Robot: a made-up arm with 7 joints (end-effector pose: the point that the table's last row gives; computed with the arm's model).
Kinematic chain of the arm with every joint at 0, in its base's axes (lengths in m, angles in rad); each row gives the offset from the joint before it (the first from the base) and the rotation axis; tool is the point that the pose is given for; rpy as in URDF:
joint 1: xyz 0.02 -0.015 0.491 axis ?
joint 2: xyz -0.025 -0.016 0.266 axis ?
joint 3: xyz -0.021 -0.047 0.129 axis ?
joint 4: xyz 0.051 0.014 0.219 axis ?
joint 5: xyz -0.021 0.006 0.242 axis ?
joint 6: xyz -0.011 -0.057 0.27 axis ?
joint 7: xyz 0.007 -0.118 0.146 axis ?
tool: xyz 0.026 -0.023 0.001 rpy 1.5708 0 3.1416
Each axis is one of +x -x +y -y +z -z.
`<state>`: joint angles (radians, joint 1 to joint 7).
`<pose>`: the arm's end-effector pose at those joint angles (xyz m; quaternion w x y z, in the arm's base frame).
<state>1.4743 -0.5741 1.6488 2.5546 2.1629 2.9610 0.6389</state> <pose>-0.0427 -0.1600 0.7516 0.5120 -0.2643 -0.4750 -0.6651</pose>
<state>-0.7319 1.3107 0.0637 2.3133 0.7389 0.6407 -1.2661</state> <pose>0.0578 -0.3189 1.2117 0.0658 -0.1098 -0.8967 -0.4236</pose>
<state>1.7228 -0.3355 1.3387 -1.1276 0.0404 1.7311 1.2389</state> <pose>0.5683 0.2182 1.1576 0.1663 0.0374 0.9360 -0.3078</pose>
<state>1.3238 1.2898 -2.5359 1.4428 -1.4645 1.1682 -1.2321</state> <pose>0.3612 -0.8911 0.5034 0.5627 -0.3569 -0.7350 -0.1258</pose>
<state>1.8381 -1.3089 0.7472 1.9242 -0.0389 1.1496 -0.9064</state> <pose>-0.3633 0.3154 0.2644 0.7137 0.3853 -0.1903 0.5532</pose>
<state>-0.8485 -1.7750 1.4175 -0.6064 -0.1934 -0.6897 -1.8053</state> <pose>0.3177 -0.8590 0.4697 0.3973 0.1873 -0.6399 -0.6306</pose>
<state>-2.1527 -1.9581 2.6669 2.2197 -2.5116 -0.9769 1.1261</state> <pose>-0.0830 -0.4091 1.2654 0.4586 0.6394 0.0062 0.6171</pose>
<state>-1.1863 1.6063 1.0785 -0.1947 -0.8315 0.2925 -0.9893</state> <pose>-0.6602 0.7919 0.6564 0.7077 -0.0289 0.6352 -0.3080</pose>
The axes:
joint 1: +z
joint 2: -y
joint 3: +z
joint 4: +y
joint 5: +z
joint 6: -y
joint 7: +x

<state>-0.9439 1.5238 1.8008 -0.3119 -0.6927 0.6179 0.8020</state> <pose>-0.8066 0.5147 0.9391 0.0497 0.7046 -0.6099 -0.3593</pose>
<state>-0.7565 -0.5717 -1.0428 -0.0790 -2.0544 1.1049 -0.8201</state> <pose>0.5591 -0.3054 1.4917 0.0172 0.6796 0.0302 -0.7328</pose>
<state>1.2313 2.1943 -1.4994 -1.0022 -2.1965 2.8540 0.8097</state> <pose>-0.4257 -0.3664 0.6147 0.5520 0.5933 0.5240 0.2620</pose>
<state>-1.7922 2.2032 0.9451 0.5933 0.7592 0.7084 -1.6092</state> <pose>0.4228 0.8774 0.5418 0.0271 0.0366 -0.6085 0.7922</pose>
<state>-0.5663 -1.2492 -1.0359 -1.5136 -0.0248 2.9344 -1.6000</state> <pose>0.1958 0.0209 1.1331 0.7971 -0.4497 0.0963 -0.3913</pose>
